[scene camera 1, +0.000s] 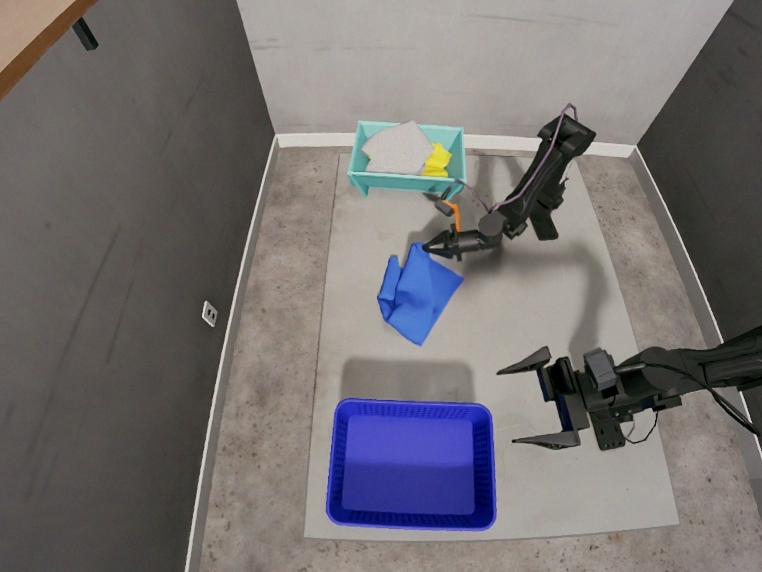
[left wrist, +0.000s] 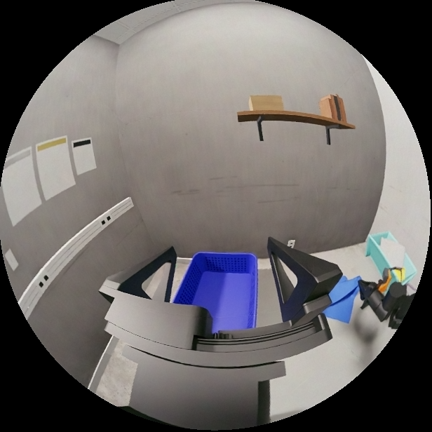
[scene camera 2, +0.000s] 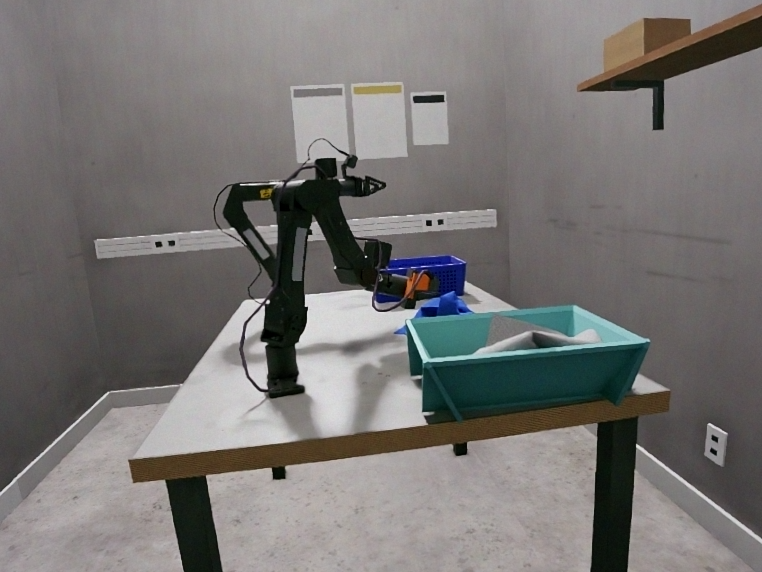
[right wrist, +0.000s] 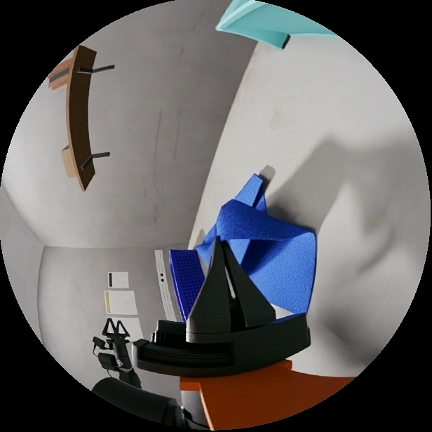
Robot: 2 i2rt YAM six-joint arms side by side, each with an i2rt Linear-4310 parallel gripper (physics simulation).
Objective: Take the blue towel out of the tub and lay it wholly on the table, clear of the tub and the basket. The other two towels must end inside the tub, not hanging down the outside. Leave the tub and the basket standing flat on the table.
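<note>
The blue towel (scene camera 1: 418, 295) (scene camera 2: 446, 306) (left wrist: 342, 300) (right wrist: 285, 265) lies spread and folded on the table between tub and basket, apart from both. My right gripper (scene camera 1: 424, 247) (scene camera 2: 438, 284) (left wrist: 358, 280) (right wrist: 218, 238) is shut on its edge, low over the table. The teal tub (scene camera 1: 406, 181) (scene camera 2: 529, 378) (right wrist: 260, 22) stands flat, holding the grey towel (scene camera 1: 397, 147) (scene camera 2: 535, 339) (left wrist: 392, 250) and the yellow towel (scene camera 1: 437, 161) (left wrist: 398, 274). The blue basket (scene camera 1: 415, 406) (scene camera 2: 456, 277) (left wrist: 227, 255) stands flat and empty. My left gripper (scene camera 1: 504, 406) (scene camera 2: 384, 184) (left wrist: 219, 247) is open and empty, raised beside it.
The table (scene camera 1: 553, 289) (scene camera 2: 332, 369) carries both arms. A wall shelf (scene camera 2: 677, 58) (left wrist: 295, 117) (right wrist: 77, 120) with boxes is mounted above. Walls stand around the table.
</note>
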